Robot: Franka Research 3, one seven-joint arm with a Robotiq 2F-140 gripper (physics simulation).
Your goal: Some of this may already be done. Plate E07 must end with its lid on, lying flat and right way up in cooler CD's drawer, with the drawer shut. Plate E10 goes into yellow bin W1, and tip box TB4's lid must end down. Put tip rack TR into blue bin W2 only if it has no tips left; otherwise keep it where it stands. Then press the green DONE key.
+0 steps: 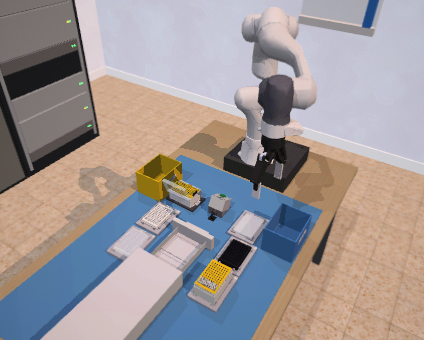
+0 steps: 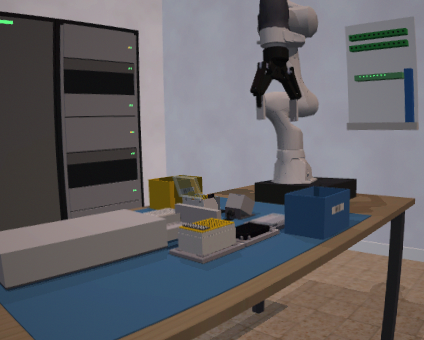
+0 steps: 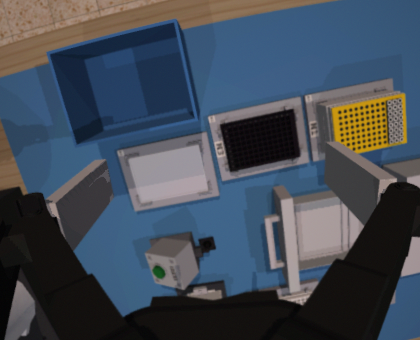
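Observation:
My gripper (image 1: 267, 182) (image 2: 277, 118) (image 3: 216, 170) is open and empty, high above the table. Cooler CD's drawer (image 1: 177, 250) (image 3: 320, 230) is pulled out, with no plate in it. Tip rack TR (image 1: 214, 277) (image 2: 207, 239) (image 3: 360, 122) has a yellow top with open holes and a grey band of tips at one end. Tip box TB4 (image 1: 184, 197) has its lid tilted up. A black plate (image 1: 236, 253) (image 3: 260, 140) sits on nest N3. A white plate (image 1: 159, 216) sits on another nest. No plate name is readable. The green DONE key (image 1: 222, 196) (image 3: 158, 272) tops a grey box.
Yellow bin W1 (image 1: 150, 182) (image 2: 162, 194) stands beside the tip box. Blue bin W2 (image 1: 280, 242) (image 2: 310, 215) stands near the table edge. A pale flat piece (image 1: 248, 226) (image 3: 167, 172) lies beside it; another pale piece (image 1: 132, 241) lies near the cooler (image 1: 115, 295) (image 2: 85, 245).

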